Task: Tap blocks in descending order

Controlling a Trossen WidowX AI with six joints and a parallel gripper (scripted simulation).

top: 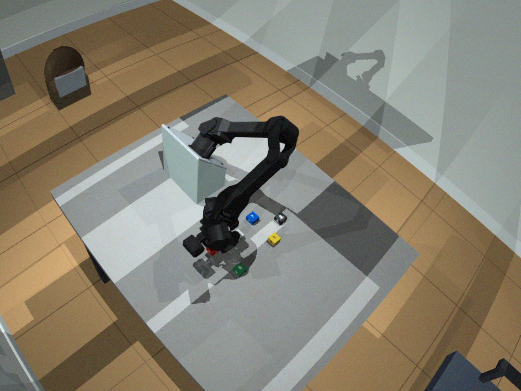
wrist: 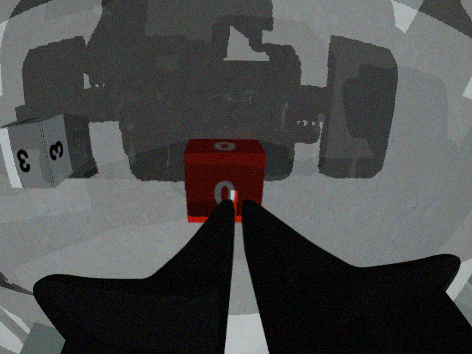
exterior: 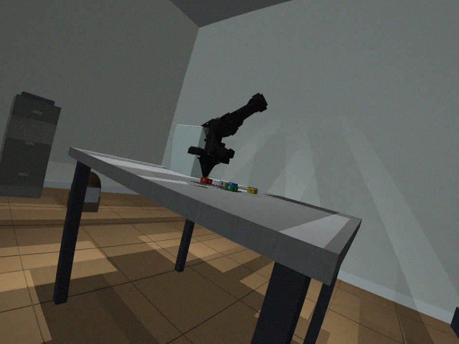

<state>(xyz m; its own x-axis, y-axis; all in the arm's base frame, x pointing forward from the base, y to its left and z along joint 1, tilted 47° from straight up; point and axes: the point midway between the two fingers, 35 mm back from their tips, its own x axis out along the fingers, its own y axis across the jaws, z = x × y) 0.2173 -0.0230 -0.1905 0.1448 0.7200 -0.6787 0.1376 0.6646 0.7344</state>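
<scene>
Right now my gripper tip is 10 mm short of the red block and 10 mm above it. Round my gripper tip: green block 120 mm ahead, 10 mm below; white block 100 mm to the left, 40 mm ahead, 10 mm below; blue block 190 mm to the left, 30 mm ahead, 10 mm below.
</scene>
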